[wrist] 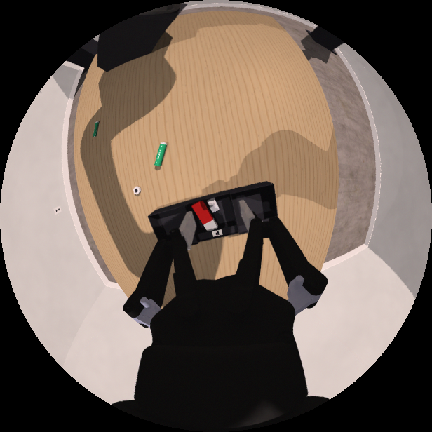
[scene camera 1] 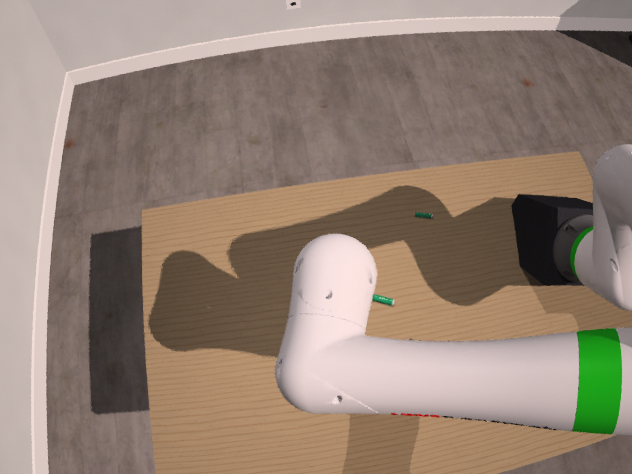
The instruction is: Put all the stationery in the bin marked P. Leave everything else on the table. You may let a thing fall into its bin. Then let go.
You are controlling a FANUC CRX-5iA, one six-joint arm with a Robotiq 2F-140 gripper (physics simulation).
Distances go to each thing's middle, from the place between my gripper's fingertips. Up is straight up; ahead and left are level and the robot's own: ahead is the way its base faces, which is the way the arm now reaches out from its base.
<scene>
The black three-bin tray (wrist: 260, 197) is 60 mm below my hand, 30 mm ahead of it and 10 mm to the right of it.
</scene>
